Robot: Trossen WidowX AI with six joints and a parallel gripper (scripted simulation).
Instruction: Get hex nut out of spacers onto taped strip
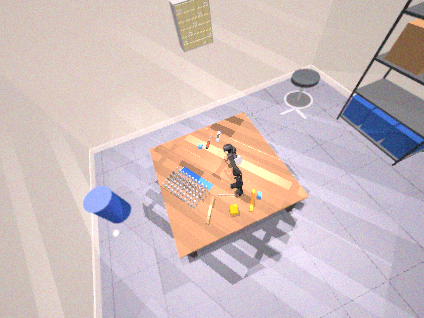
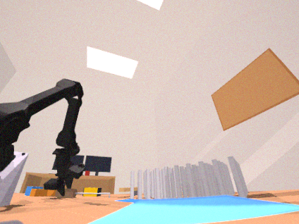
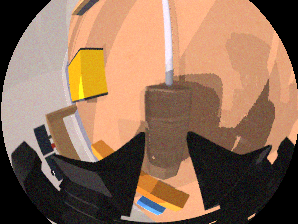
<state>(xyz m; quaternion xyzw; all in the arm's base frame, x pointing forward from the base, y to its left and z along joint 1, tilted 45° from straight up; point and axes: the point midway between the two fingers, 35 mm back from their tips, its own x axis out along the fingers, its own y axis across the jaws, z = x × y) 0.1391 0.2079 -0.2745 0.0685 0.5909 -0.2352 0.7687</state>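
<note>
My gripper tip is now 110 mm to the right of the orange bar and 70 mm past it. Round my gripper tip: blue taped strip (390 mm to the right, 310 mm ahead, 20 mm below).
</note>
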